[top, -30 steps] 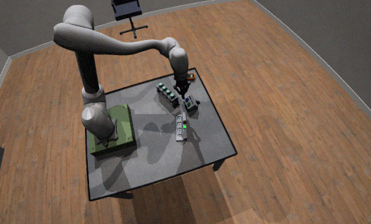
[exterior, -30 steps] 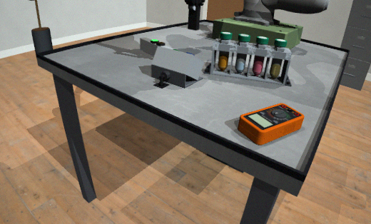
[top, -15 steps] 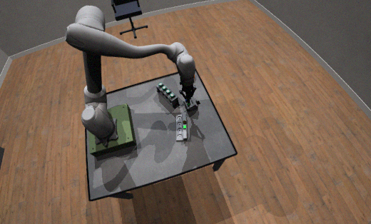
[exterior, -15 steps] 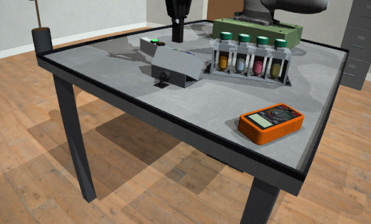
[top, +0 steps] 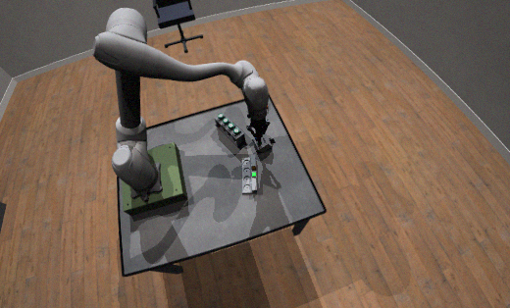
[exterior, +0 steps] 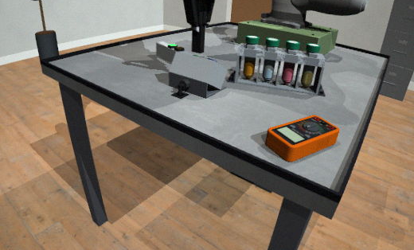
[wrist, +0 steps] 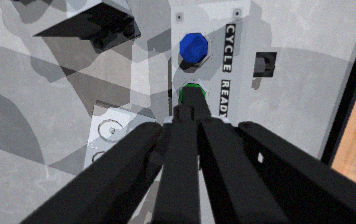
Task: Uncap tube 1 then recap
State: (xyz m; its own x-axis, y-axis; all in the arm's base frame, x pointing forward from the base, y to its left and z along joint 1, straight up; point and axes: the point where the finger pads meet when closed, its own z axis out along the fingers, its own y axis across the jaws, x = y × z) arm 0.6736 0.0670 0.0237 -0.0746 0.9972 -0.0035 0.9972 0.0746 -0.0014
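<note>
Right now the green key is 5 cm below my hand. Round my hand: grey key housing: 2 cm ahead, 2 cm to the left, 6 cm below; then table edge: 21 cm ahead, 2 cm to the right, 11 cm below; then blue key: 4 cm to the left, 5 cm below.
</note>
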